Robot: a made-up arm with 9 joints.
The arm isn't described. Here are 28 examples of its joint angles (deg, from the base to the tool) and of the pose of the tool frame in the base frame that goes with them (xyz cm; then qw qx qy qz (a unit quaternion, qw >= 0)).
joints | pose
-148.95 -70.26 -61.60 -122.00 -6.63 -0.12 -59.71 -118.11 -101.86 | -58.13 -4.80 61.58 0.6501 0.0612 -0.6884 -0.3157
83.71 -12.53 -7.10 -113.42 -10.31 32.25 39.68 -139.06 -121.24 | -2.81 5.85 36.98 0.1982 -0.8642 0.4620 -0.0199
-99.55 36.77 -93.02 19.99 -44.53 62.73 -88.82 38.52 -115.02 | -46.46 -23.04 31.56 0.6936 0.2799 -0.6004 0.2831
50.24 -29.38 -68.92 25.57 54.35 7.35 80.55 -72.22 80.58 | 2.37 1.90 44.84 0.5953 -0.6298 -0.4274 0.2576
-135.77 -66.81 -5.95 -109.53 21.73 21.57 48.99 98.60 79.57 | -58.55 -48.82 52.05 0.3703 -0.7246 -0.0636 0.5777
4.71 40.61 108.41 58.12 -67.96 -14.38 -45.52 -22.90 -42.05 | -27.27 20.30 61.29 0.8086 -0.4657 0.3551 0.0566
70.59 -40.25 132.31 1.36 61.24 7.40 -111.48 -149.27 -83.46 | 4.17 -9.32 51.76 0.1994 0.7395 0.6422 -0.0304
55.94 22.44 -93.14 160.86 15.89 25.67 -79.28 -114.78 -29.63 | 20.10 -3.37 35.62 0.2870 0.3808 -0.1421 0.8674
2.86 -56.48 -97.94 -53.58 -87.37 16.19 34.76 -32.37 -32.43 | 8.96 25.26 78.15 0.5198 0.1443 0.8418 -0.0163
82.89 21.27 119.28 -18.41 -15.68 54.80 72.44 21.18 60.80 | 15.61 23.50 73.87 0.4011 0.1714 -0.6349 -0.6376
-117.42 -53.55 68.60 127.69 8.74 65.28 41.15 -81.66 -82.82 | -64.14 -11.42 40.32 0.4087 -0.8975 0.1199 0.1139
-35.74 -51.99 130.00 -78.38 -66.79 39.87 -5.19 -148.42 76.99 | -58.02 19.59 76.73 0.7695 0.1757 0.4575 0.4096
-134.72 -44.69 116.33 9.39 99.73 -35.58 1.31 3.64 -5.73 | -22.76 7.82 68.60 0.7605 -0.1164 0.4609 -0.4423
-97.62 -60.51 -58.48 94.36 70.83 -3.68 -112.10 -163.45 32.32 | -83.16 -1.17 69.52 0.5569 0.8083 0.0372 0.1873
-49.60 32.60 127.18 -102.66 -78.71 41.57 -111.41 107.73 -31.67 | -8.77 -20.42 46.11 0.2381 -0.1893 -0.3571 0.8832
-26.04 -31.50 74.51 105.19 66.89 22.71 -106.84 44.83 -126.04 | -19.28 9.60 9.16 0.3027 -0.5340 -0.7890 -0.0259
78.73 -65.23 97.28 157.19 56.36 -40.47 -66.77 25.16 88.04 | 26.67 15.86 36.85 0.3992 -0.2366 -0.8481 0.2556
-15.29 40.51 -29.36 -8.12 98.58 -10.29 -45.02 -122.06 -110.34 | -35.64 19.55 59.37 0.8394 -0.3287 -0.0364 0.4314
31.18 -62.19 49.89 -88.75 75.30 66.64 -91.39 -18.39 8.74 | -13.05 15.39 89.08 0.5824 0.6742 0.2759 -0.3607
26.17 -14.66 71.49 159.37 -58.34 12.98 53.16 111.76 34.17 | 13.51 41.95 30.79 0.7564 -0.0872 -0.3409 -0.5514
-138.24 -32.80 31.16 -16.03 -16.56 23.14 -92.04 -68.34 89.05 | -48.68 -2.36 37.82 0.8118 0.1324 -0.5446 0.1638
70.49 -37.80 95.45 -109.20 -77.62 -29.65 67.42 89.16 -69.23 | -5.82 32.36 87.23 0.5601 0.6012 -0.0732 -0.5652
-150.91 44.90 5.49 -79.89 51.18 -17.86 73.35 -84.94 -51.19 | -1.19 -7.85 66.67 0.4975 0.0983 0.7391 0.4433
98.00 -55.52 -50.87 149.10 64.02 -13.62 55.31 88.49 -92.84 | -2.36 6.17 89.72 0.3573 -0.8269 0.3627 0.2390
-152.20 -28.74 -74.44 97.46 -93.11 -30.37 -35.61 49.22 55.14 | -9.00 -21.17 89.21 0.6481 0.2693 0.6893 -0.1798
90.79 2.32 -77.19 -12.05 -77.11 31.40 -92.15 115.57 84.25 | 24.77 -26.20 54.39 0.0122 -0.5615 -0.4513 0.6935
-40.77 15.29 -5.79 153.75 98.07 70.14 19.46 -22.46 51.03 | -38.76 9.39 16.19 0.5490 0.5208 -0.5612 0.3353
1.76 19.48 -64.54 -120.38 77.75 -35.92 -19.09 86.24 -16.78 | 8.26 13.48 17.76 0.5158 -0.0498 -0.7922 0.3222
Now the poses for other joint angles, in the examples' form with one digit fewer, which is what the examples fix.
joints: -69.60 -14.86 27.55 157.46 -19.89 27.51 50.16 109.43 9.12
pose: -60.0 15.8 36.8 0.971 0.232 -0.051 0.037
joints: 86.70 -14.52 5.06 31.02 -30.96 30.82 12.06 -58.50 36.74
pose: 11.9 -8.5 93.1 0.527 0.649 0.443 -0.325
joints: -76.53 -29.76 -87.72 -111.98 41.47 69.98 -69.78 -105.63 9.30
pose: -21.0 7.0 33.8 0.058 0.205 -0.345 0.914
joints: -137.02 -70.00 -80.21 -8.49 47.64 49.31 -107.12 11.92 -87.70
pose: -42.4 -16.4 102.9 0.823 0.037 0.497 0.272
